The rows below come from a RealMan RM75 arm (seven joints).
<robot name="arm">
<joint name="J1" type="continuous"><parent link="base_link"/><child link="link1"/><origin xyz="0 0 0.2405" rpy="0 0 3.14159"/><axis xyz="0 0 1"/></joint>
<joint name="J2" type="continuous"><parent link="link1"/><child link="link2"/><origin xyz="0 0 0" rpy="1.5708 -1.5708 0"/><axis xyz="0 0 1"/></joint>
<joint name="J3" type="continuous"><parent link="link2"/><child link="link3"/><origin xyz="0.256 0 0" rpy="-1.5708 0 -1.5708"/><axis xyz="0 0 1"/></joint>
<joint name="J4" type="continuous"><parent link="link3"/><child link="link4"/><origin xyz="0 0 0" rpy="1.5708 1.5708 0"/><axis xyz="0 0 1"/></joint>
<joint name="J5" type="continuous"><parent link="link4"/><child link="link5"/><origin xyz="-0.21 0 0" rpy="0 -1.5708 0"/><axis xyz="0 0 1"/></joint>
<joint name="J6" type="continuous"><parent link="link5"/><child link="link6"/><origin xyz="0 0 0" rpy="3.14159 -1.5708 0"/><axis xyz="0 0 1"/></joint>
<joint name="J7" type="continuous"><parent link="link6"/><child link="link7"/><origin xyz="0.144 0 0" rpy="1.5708 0 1.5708"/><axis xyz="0 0 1"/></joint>
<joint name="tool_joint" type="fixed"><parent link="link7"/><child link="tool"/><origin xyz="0 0 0"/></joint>
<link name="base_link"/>
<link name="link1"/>
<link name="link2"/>
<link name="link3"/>
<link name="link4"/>
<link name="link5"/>
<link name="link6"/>
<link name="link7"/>
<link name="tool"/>
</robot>
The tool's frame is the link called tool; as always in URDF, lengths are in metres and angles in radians. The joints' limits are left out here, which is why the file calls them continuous.
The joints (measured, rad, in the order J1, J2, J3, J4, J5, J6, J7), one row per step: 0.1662, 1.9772, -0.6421, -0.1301, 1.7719, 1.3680, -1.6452; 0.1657, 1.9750, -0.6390, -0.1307, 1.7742, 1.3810, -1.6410; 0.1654, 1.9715, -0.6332, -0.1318, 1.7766, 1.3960, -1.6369; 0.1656, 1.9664, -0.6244, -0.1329, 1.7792, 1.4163, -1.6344; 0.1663, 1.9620, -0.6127, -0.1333, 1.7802, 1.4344, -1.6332; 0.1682, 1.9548, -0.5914, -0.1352, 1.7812, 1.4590, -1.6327; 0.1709, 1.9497, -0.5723, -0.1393, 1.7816, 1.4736, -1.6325; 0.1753, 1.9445, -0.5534, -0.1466, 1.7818, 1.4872, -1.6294; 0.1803, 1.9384, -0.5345, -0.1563, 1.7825, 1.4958, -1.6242; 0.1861, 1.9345, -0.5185, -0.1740, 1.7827, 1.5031, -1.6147; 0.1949, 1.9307, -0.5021, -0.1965, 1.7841, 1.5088, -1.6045; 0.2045, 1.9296, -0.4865, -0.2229, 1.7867, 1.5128, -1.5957; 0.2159, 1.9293, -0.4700, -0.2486, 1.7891, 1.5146, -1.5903; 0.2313, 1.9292, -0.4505, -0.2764, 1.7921, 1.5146, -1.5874
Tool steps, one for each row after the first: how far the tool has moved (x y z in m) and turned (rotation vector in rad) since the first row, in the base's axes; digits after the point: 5 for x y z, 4 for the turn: -0.00102, 0.00013, 0.00218, 0.0070, 0.0080, 0.0075; -0.00194, 0.00054, 0.00546, 0.0173, 0.0155, 0.0163; -0.00322, 0.00123, 0.01006, 0.0317, 0.0227, 0.0299; -0.00436, 0.00198, 0.01435, 0.0468, 0.0288, 0.0418; -0.00563, 0.00368, 0.02169, 0.0728, 0.0341, 0.0585; -0.00630, 0.00582, 0.02787, 0.0950, 0.0346, 0.0697; -0.00727, 0.00890, 0.03464, 0.1169, 0.0344, 0.0825; -0.00761, 0.01251, 0.04221, 0.1390, 0.0312, 0.0920; -0.00871, 0.01699, 0.04989, 0.1587, 0.0269, 0.1050; -0.01049, 0.02304, 0.05870, 0.1807, 0.0192, 0.1215; -0.01299, 0.02951, 0.06716, 0.2038, 0.0093, 0.1396; -0.01587, 0.03639, 0.07527, 0.2277, -0.0030, 0.1577; -0.01966, 0.04474, 0.08430, 0.2560, -0.0187, 0.1786
